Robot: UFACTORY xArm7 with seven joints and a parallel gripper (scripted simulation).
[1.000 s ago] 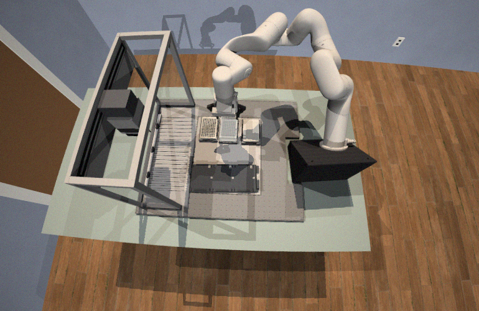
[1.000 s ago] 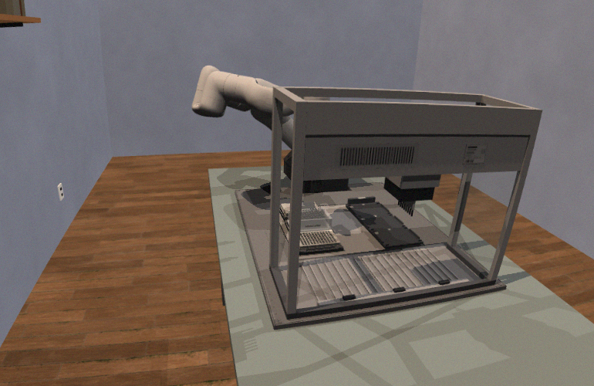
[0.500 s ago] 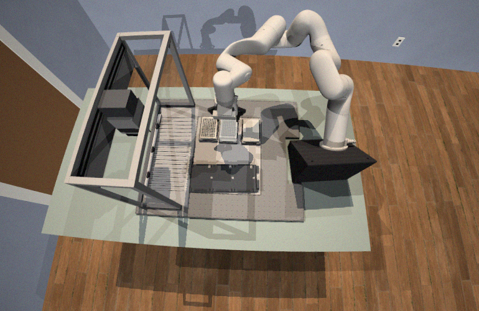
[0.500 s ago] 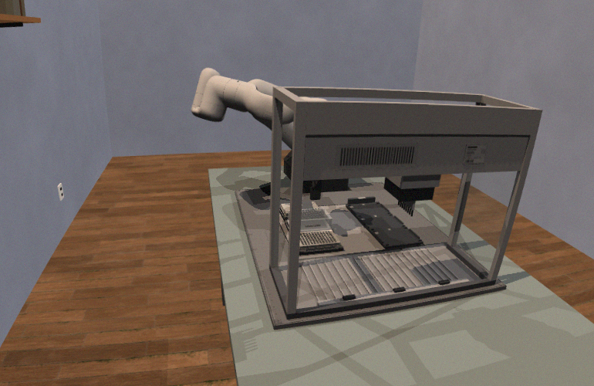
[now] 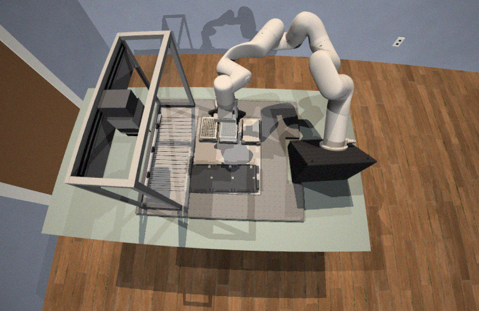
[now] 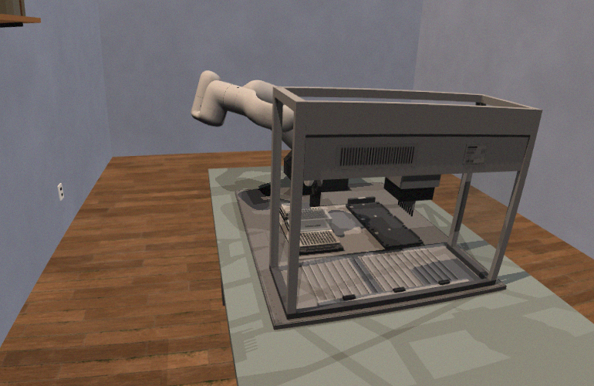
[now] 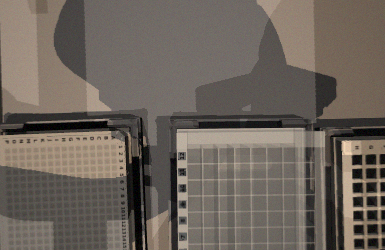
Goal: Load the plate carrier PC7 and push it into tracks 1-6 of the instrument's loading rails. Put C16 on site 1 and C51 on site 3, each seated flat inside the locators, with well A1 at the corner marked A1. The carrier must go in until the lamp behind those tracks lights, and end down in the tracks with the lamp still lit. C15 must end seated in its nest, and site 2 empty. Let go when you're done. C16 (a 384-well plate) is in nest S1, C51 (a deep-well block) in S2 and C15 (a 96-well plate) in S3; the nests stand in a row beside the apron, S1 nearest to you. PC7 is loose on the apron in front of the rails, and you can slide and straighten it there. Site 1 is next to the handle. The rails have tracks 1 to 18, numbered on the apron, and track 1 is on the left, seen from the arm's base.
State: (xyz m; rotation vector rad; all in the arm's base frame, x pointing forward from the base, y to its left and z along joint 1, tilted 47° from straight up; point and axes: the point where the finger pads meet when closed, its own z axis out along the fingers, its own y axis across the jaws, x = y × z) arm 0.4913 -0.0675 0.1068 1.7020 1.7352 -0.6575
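My gripper is now 11 cm above the nest S2. Round my hand: dark plate carrier PC7: 26 cm to the left, 10 cm below, 1 cm ahead; dark nest S1: 11 cm below, 11 cm behind.
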